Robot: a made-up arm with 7 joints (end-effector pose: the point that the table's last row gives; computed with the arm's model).
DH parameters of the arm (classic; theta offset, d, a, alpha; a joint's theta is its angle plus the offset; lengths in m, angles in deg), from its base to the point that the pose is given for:
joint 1: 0 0.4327 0 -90
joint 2: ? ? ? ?
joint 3: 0 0.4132 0.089 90
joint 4: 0 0 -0.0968 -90
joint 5: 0 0.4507 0 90
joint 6: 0 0 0.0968 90
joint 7: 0 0 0 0
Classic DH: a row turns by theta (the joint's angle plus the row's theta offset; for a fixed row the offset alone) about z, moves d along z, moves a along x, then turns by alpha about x.
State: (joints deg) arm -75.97 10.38 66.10 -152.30 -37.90 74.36 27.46
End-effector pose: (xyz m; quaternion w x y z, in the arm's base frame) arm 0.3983 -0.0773 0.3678 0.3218 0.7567 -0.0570 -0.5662
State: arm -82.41 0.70 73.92 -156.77 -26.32 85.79 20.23
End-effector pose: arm 0.3831 -0.0597 0.3773 0.2466 0.7985 -0.0786 -0.5436
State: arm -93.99 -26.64 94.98 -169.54 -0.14 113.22 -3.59
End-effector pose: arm 0.3165 -0.0389 0.3371 0.1922 0.8519 -0.0734 -0.4816
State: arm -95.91 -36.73 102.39 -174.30 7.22 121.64 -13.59
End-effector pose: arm 0.2798 -0.0459 0.3171 0.2179 0.8495 -0.0417 -0.4786
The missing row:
joint 2: 0 0 0 90
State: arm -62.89 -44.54 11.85 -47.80 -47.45 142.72 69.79
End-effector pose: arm -0.0476 0.3800 1.2930 0.2882 0.0900 -0.2840 0.9100
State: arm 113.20 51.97 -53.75 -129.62 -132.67 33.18 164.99
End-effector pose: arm 0.3221 0.5123 0.3320 0.0886 0.0905 -0.1286 -0.9836
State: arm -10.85 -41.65 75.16 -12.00 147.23 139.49 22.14
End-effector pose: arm -0.5162 0.2476 1.1753 0.7005 -0.2443 -0.5148 0.4297
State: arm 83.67 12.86 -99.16 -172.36 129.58 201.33 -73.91
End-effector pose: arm 0.1585 -0.1120 0.4609 0.2467 0.7764 -0.5773 0.0549
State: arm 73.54 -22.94 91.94 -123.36 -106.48 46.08 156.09
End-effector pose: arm -0.5782 0.1226 0.6561 0.7097 -0.3076 0.1164 -0.6230
